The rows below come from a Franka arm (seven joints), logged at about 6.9 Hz.
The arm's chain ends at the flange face. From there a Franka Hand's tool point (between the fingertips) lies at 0.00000 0.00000 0.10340 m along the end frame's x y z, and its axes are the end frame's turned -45 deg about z.
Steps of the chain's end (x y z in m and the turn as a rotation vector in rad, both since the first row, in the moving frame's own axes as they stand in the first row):
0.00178 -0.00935 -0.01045 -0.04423 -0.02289 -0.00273
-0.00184 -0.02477 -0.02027 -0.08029 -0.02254 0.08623
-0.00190 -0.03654 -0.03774 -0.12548 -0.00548 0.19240
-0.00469 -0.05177 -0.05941 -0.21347 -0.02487 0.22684
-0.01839 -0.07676 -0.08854 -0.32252 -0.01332 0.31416
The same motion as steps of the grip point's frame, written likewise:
0.00297 -0.00379 -0.01058 -0.01509 -0.04746 -0.00273
0.00853 -0.01493 -0.02063 -0.04084 -0.07271 0.08623
0.01416 -0.01940 -0.03855 -0.08485 -0.09260 0.19240
0.01460 -0.02832 -0.06178 -0.13336 -0.16853 0.22684
0.01405 -0.04922 -0.09384 -0.21864 -0.23747 0.31416

